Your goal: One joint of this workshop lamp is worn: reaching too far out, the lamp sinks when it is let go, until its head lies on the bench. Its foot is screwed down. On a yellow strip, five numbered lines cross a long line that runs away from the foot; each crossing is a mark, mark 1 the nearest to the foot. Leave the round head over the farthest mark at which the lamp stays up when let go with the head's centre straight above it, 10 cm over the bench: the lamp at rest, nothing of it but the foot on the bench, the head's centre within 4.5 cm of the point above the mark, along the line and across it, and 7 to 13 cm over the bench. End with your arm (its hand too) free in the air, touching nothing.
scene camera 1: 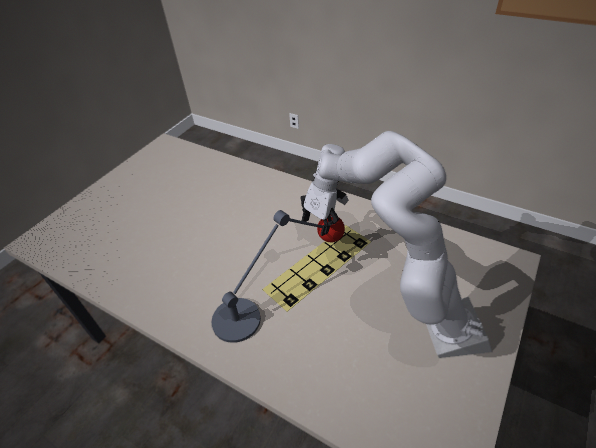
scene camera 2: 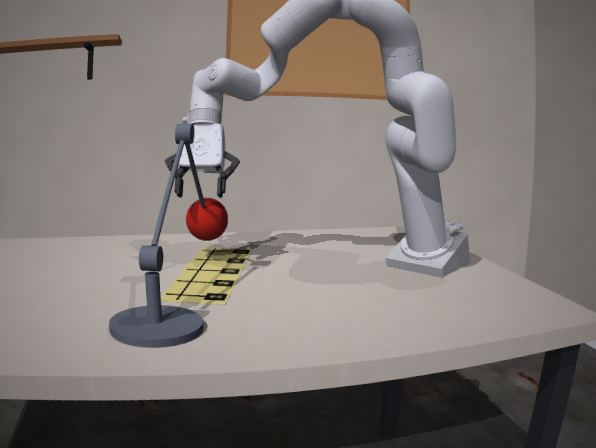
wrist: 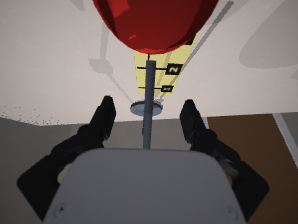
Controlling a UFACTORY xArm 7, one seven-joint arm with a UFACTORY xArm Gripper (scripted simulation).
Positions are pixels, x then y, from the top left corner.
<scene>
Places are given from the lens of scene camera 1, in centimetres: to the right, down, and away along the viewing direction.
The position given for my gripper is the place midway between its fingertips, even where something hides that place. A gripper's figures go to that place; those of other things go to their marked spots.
my gripper point(scene camera 1: 314, 227): 6, 1, 142
yellow strip point(scene camera 1: 297, 282): 0, 21, 146
round grey foot point(scene camera 1: 236, 324): -20, 32, 134
</scene>
